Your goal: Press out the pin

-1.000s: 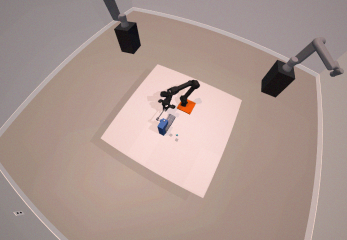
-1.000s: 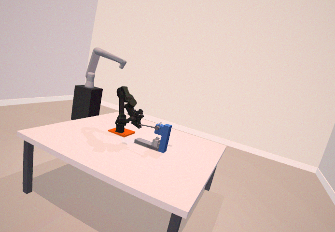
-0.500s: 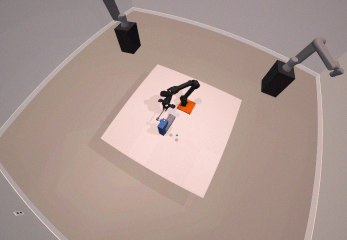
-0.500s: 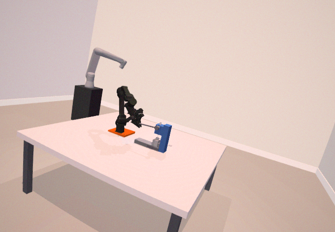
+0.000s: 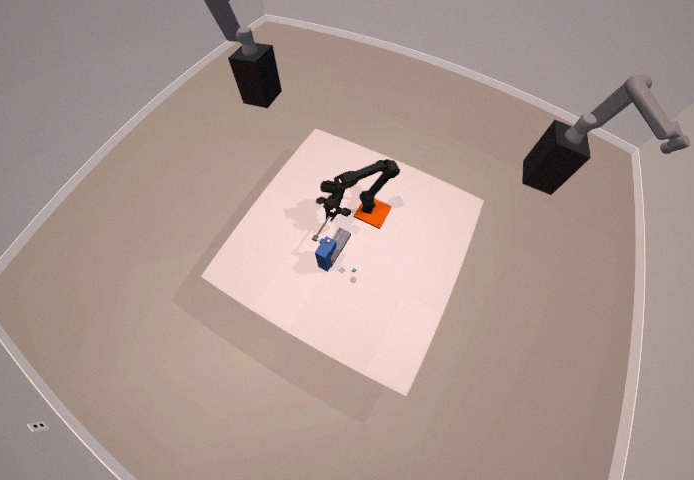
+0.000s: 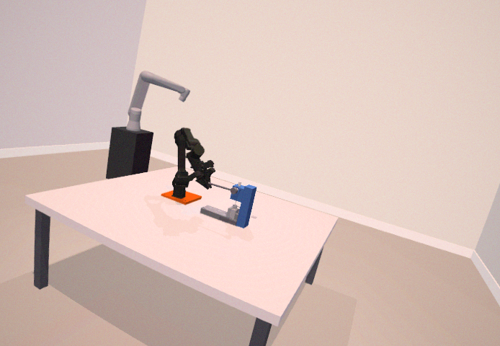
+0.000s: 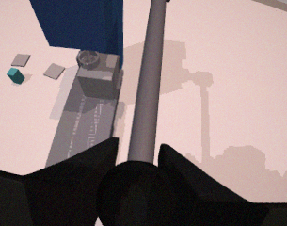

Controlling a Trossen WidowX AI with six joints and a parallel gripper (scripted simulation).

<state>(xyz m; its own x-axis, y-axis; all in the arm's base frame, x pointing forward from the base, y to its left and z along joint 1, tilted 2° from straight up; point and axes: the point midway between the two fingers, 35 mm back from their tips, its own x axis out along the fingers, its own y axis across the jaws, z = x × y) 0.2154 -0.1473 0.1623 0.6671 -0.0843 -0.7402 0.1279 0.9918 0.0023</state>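
Right now the lever is 5 cm ahead of my gripper tip and 3 cm above it. Also, from my gripper tip: pale pin 13 cm ahead, 6 cm to the left, 15 cm below.
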